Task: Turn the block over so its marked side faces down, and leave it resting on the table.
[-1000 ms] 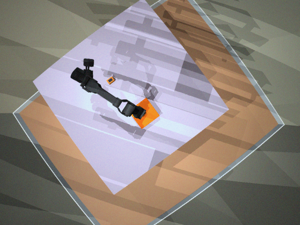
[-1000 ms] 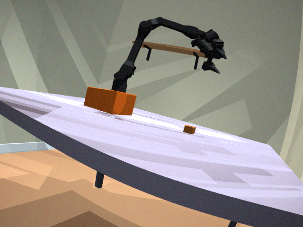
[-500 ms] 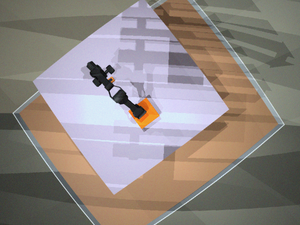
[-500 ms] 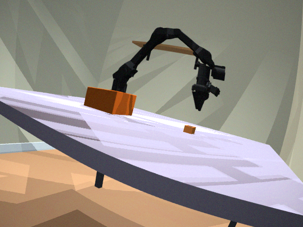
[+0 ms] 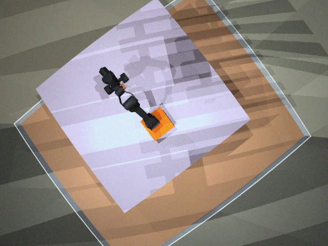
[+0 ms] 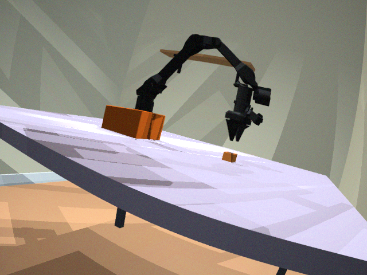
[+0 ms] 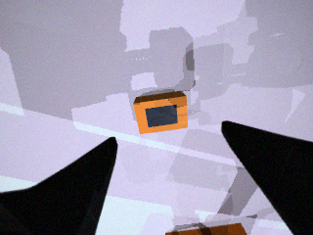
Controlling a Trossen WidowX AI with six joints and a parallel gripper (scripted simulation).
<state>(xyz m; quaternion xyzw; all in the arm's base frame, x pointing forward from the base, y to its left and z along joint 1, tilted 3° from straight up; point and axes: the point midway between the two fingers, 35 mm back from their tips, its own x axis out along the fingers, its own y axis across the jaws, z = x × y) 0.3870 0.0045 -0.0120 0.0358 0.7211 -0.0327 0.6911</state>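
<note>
Right now the orange block is 50 mm below my gripper tip.
</note>
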